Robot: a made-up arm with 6 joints. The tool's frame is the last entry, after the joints. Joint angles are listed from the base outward. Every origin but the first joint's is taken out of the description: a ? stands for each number. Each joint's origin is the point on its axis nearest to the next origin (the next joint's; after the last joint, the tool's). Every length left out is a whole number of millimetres.
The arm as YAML. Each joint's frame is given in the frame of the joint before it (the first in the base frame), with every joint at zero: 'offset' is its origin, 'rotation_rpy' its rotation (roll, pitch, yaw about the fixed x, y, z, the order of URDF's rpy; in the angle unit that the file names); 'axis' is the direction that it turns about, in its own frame. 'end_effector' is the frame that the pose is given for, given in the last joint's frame.
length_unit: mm
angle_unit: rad
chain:
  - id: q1
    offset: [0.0, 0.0, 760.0]
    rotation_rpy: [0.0, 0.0, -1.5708]
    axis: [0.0, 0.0, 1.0]
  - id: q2
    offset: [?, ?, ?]
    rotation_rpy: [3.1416, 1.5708, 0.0]
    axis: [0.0, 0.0, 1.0]
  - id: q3
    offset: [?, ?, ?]
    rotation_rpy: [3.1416, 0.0, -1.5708]
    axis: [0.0, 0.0, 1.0]
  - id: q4
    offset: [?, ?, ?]
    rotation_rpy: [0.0, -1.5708, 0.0]
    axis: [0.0, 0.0, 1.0]
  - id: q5
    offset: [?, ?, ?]
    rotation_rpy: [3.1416, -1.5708, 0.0]
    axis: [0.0, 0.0, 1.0]
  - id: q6
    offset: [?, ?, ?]
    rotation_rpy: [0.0, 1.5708, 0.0]
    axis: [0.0, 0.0, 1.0]
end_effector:
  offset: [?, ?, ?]
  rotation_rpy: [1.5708, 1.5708, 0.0]
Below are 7 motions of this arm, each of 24 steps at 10 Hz.
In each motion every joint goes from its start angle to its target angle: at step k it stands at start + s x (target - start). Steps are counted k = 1, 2, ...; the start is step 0. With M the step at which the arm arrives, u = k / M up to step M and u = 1 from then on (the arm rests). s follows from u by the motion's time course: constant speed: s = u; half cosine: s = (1 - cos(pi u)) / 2; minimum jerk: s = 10 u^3 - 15 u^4 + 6 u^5.
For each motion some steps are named. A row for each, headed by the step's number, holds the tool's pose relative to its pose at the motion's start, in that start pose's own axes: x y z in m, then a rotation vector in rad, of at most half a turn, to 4 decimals.
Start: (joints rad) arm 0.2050 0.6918 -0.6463 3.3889 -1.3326 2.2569
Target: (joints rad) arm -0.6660 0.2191 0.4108 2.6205 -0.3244 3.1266
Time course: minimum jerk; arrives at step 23
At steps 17, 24:
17: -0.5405 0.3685 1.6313 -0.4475 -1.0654 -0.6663
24: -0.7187 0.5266 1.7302 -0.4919 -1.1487 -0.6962

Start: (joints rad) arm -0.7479 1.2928 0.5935 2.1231 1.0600 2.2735
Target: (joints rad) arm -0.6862 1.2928 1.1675 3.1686 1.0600 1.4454
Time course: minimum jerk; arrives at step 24
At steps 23, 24:
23: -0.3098 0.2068 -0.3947 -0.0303 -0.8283 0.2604
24: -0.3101 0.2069 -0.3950 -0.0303 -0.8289 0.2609

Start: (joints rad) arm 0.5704 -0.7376 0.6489 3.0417 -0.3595 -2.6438
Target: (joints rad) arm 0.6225 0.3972 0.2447 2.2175 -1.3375 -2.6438
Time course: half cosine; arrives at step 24
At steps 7, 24:
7: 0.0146 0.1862 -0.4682 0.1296 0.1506 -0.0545
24: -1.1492 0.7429 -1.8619 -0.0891 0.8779 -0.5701

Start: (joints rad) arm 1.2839 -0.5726 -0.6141 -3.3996 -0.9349 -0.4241
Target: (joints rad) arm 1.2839 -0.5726 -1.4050 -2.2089 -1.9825 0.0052
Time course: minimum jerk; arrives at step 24
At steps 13, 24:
13: -0.3756 0.1443 0.2146 -0.4206 -0.0787 -0.6561
24: -0.7325 0.2098 0.2491 -0.2378 -0.0930 -1.1230

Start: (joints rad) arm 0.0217 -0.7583 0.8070 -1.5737 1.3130 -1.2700
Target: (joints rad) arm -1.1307 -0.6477 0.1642 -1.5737 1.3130 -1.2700
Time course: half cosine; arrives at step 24
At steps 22, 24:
22: -0.0723 -0.1940 0.6896 -0.9096 0.7074 0.6659
24: -0.0643 -0.1879 0.6960 -0.9219 0.7163 0.6840

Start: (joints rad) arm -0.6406 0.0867 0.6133 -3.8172 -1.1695 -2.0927
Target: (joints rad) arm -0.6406 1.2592 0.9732 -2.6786 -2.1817 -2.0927
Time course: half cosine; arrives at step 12
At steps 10, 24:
10: -1.1484 0.2117 -1.2284 -0.0413 -0.8945 0.4226
24: -1.2595 0.1719 -1.2914 0.0211 -0.9344 0.4616

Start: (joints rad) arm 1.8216 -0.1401 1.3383 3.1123 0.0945 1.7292
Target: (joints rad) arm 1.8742 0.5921 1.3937 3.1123 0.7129 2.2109
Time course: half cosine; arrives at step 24
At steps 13, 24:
13: 0.0704 -0.8567 -0.1334 -0.2311 0.2178 -0.7008
24: -0.1227 -1.4754 -0.2624 -0.3659 0.5278 -1.1925

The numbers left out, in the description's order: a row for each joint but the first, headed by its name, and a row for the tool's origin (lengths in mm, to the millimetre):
q2: 0.0 97.0 0.0
q3: -1008.0 0.0 0.0
q4: 972.0 230.0 0.0
q5: 0.0 0.0 0.0
q6: -119.0 0.0 0.0
tool: 0.0 0.0 0.0

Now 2 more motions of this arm.
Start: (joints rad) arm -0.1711 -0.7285 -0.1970 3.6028 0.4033 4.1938
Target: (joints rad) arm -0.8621 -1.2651 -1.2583 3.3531 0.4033 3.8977
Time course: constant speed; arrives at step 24
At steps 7, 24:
7: -0.0509 0.2383 -0.0786 0.1112 0.1988 0.1274
24: -0.2359 0.9181 -0.2516 0.5087 0.7616 0.2953

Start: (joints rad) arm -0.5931 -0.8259 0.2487 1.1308 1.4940 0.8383
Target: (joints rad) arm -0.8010 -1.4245 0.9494 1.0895 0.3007 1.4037
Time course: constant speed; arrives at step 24
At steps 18, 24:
18: 0.4133 -1.1814 0.2796 -1.2366 0.5011 0.2036
24: 0.4837 -1.5185 0.6153 -1.5397 0.7508 0.1747

